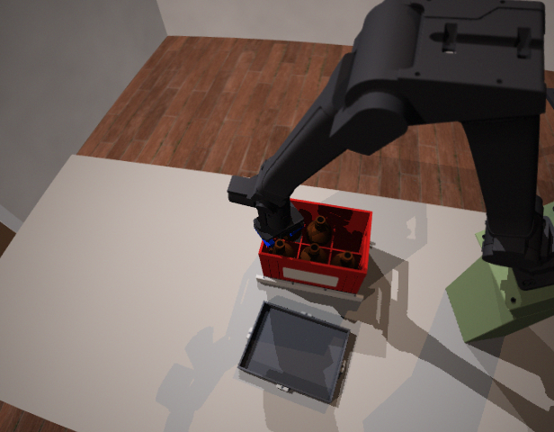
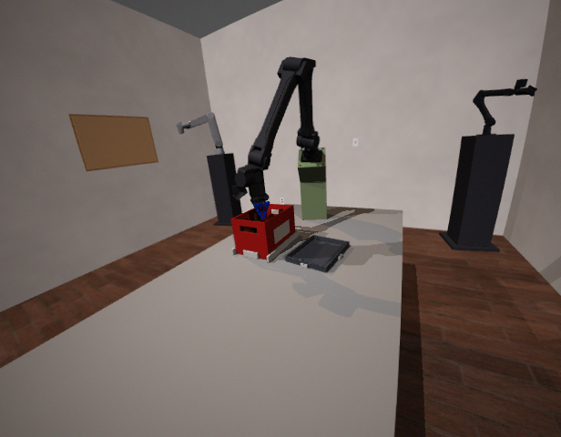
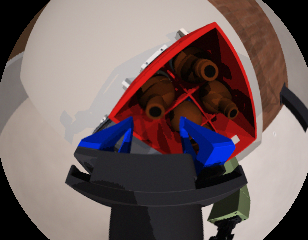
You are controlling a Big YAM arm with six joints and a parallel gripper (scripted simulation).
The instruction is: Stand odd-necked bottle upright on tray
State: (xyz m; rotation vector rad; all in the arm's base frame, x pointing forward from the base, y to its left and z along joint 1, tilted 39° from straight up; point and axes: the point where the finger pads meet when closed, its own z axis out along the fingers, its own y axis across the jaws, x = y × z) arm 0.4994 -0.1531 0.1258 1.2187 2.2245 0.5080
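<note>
My gripper is now 10 cm above the brown bottle. The rest, counted from my hand: dark grey tray (4 cm behind, 24 cm to the left, 18 cm below); then crate (10 cm behind, 3 cm to the right, 11 cm below).
</note>
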